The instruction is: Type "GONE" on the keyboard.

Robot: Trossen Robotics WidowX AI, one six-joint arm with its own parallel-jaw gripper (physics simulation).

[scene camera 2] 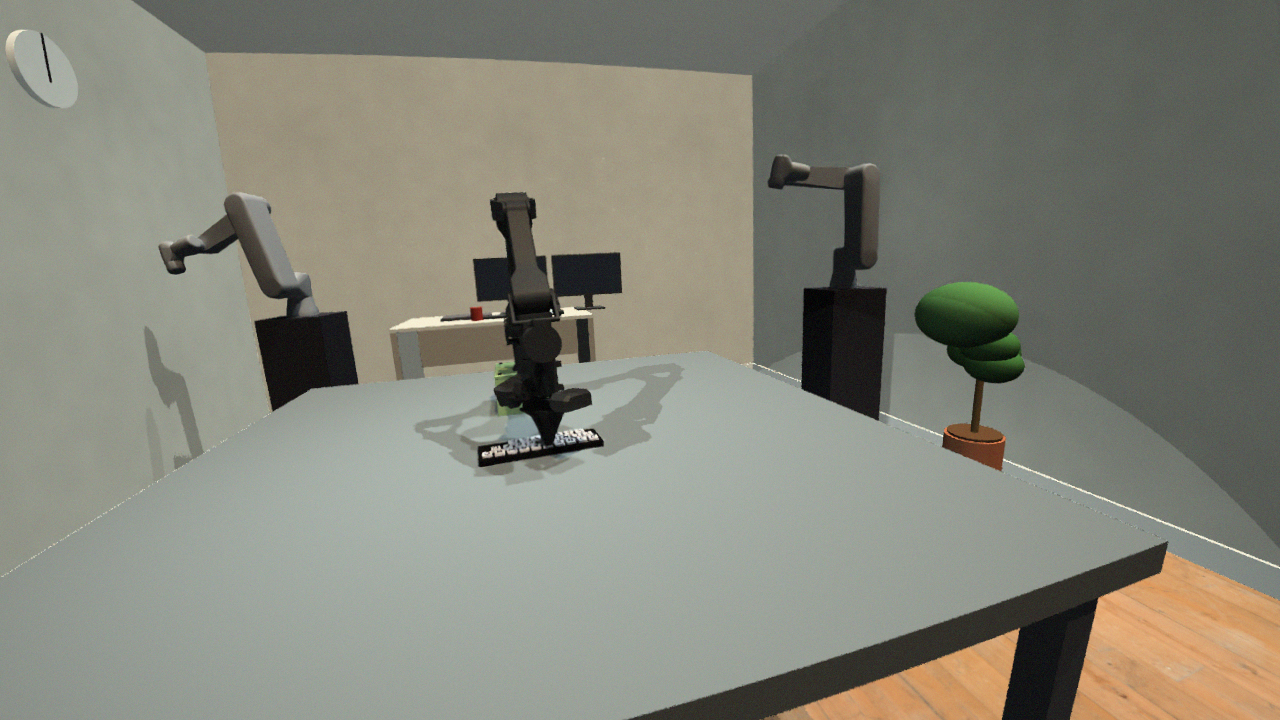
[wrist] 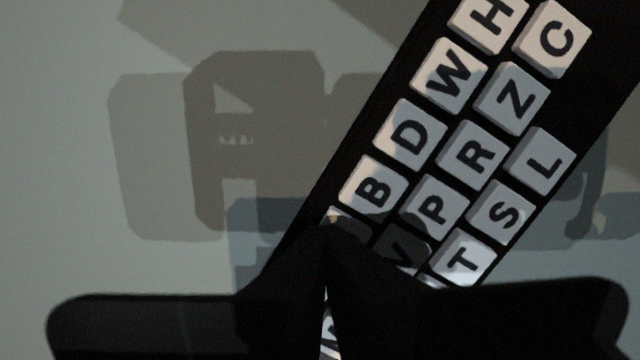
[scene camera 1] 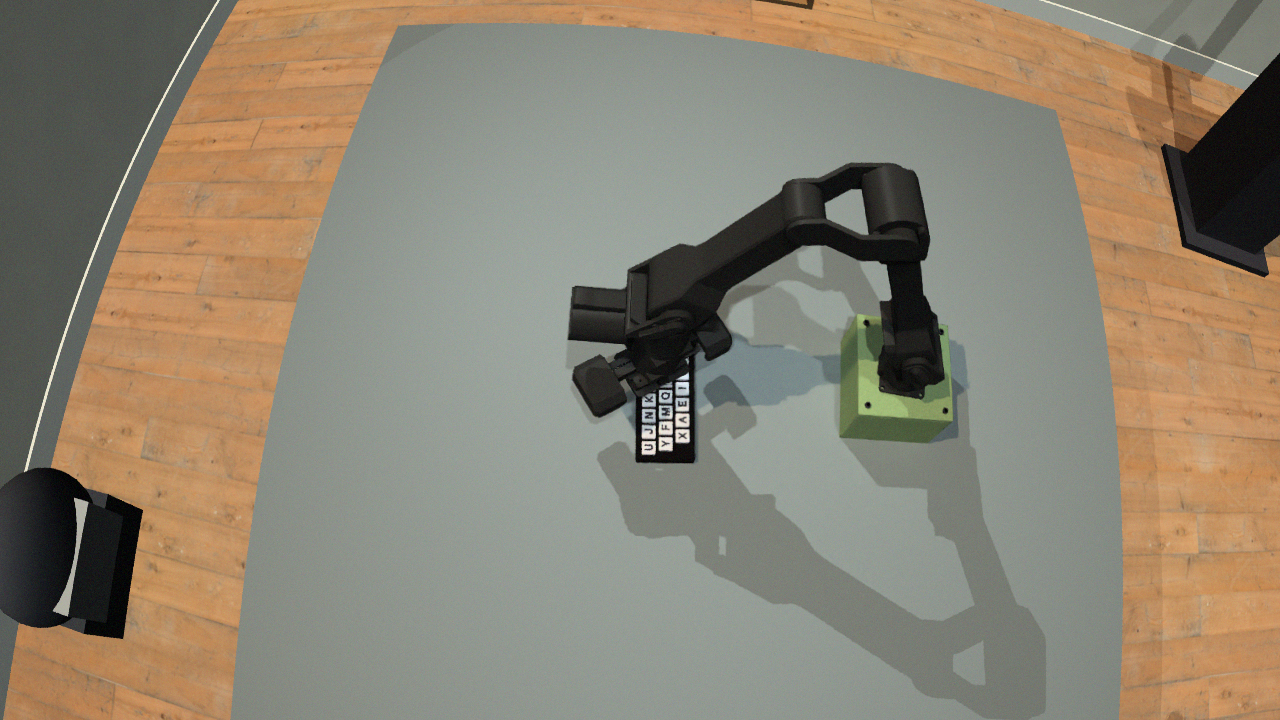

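Seen in the pictures: gripper, fingertip midpoint: (scene camera 2: 549,444) (wrist: 323,237) (scene camera 1: 644,385); arm's base, link origin: (scene camera 1: 902,372).
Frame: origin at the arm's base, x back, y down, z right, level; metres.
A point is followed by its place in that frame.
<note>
The black keyboard (scene camera 1: 665,435) {x -0.282, y 0.084, z -0.109 m} (scene camera 2: 514,457) {x -0.341, y 0.088, z 0.008 m} (wrist: 582,97) {x -0.288, y 0.084, z 0.040 m} with white letter keys lies on the grey table. My gripper (scene camera 1: 660,362) (scene camera 2: 547,438) {x -0.319, y 0.080, z -0.051 m} (wrist: 323,237) {x -0.319, y 0.080, z -0.051 m} is shut and empty, pointing down over the keyboard. In the wrist view its tips overlap a shadowed key (wrist: 350,226) {x -0.315, y 0.080, z -0.042 m} beside the B key (wrist: 374,187) {x -0.319, y 0.079, z -0.027 m}; its letter is hidden, and whether the tips touch it is unclear. The V key (wrist: 400,250) {x -0.297, y 0.079, z -0.037 m} is partly covered. The N key (scene camera 1: 648,415) {x -0.307, y 0.079, z -0.089 m} and E key (scene camera 1: 682,403) {x -0.269, y 0.079, z -0.065 m} show in the first scene view. No readable G or O key shows.
My arm stands on a green box (scene camera 1: 854,385) {x -0.061, y 0.021, z -0.022 m} (scene camera 2: 501,371) {x -0.025, y 0.002, z 0.059 m} on the grey table (scene camera 1: 447,537) {x -0.524, y 0.095, z -0.298 m} (scene camera 2: 447,573) {x -0.637, y 0.095, z 0.054 m}. Beyond the table are two grey arms (scene camera 2: 259,241) (scene camera 2: 861,214) on black pedestals, a desk (scene camera 2: 447,323) with monitors, and a potted plant (scene camera 2: 966,313).
</note>
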